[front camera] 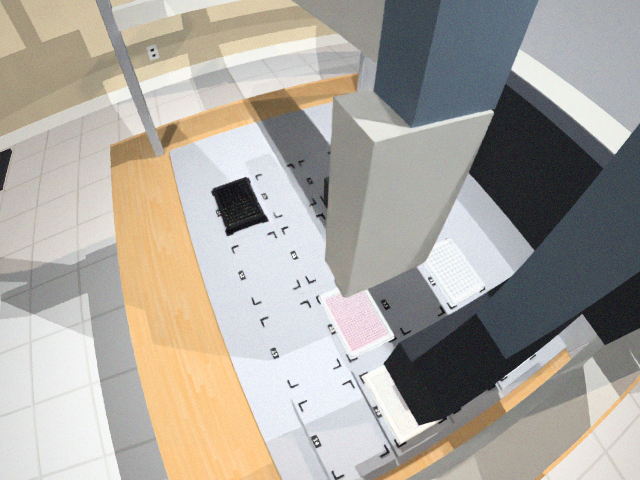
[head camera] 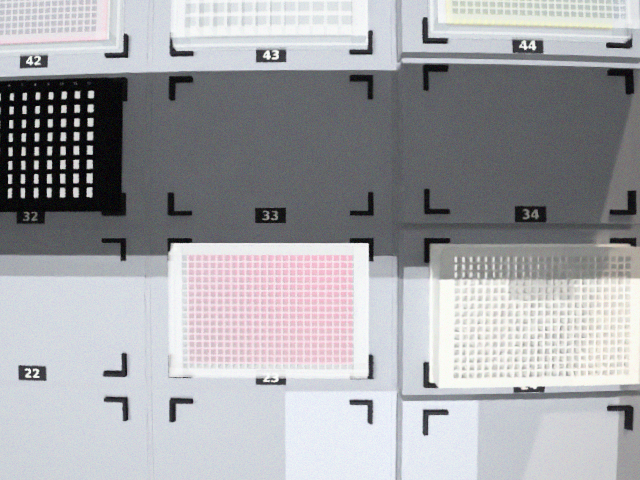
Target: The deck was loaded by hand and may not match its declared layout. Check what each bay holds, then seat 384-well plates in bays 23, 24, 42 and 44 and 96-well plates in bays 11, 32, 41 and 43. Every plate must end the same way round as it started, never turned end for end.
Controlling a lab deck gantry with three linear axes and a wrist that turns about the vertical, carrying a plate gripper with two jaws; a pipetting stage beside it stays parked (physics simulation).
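Seen in the pictures: robot's base, origin of its link: (front camera: 212,192).
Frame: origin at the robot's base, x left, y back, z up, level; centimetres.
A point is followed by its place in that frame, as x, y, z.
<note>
In the head view, a pink 384-well plate (head camera: 269,310) @[15.1, -39.3, 1.2] (front camera: 357,320) @[14.7, -40.1, 1.4] sits in bay 23 and a cream 384-well plate (head camera: 540,325) @[14.5, -55.4, 2.9] (front camera: 385,395) @[12.4, -53.9, 2.8] lies at bay 24. A pink plate (head camera: 49,23) @[33.6, -24.8, 1.2] is in bay 42, a white 96-well plate (head camera: 268,20) @[33.3, -39.2, 1.4] (front camera: 453,271) @[36.3, -39.8, 1.2] in bay 43, a yellow-tinted 384-well plate (head camera: 535,10) @[33.2, -55.3, 2.9] in bay 44. A black 96-well plate (head camera: 56,144) @[25.6, -25.7, 1.4] is in bay 32. Another black plate (front camera: 239,205) @[4.4, -7.7, 1.4] is in bay 11. My gripper (front camera: 439,372) @[15.0, -55.6, 16.0] is over the cream plate; its body hides the jaws. Bay 41 is hidden.
The parked pipetting stage (front camera: 398,196) stands large in the front view and hides the middle of the deck. Corner brackets and labels mark the bays. A thin raised divider (head camera: 399,289) @[16.3, -47.6, 0.4] runs beside bay 24. A wooden edge (front camera: 155,310) @[-18.8, -22.6, -1.0] borders the deck.
</note>
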